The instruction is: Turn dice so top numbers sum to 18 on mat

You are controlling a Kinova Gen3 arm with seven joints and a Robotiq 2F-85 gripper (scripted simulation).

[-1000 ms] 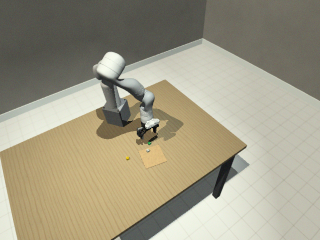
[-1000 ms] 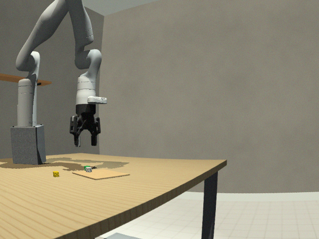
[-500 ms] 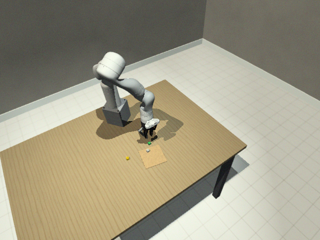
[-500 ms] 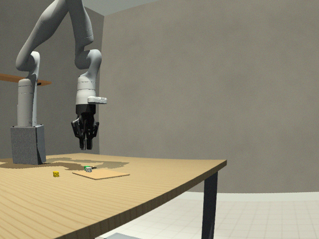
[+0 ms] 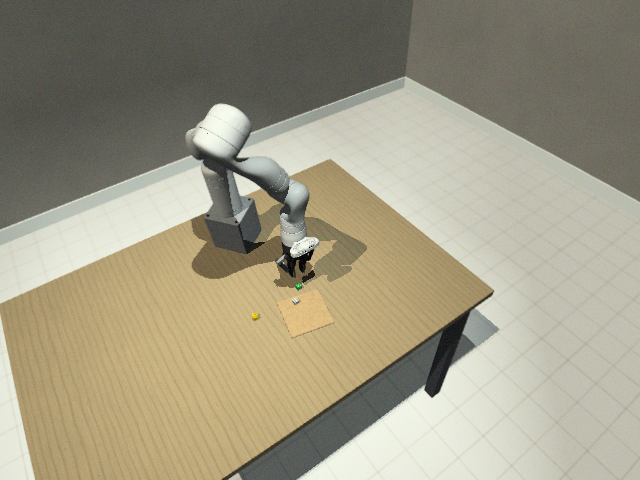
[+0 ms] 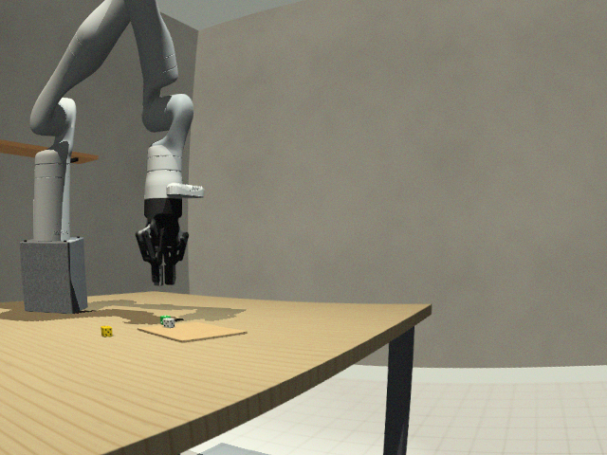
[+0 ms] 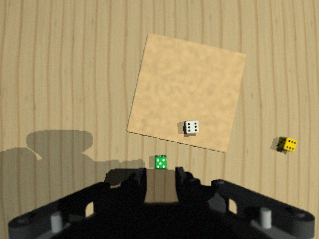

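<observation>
The green die is 90 mm below my hand. From my hand the other things lie so: yellow die 20 mm ahead, 170 mm to the right, 90 mm below; white die 50 mm ahead, 40 mm to the right, 80 mm below; tan mat 90 mm ahead, 40 mm to the right, 90 mm below.
</observation>
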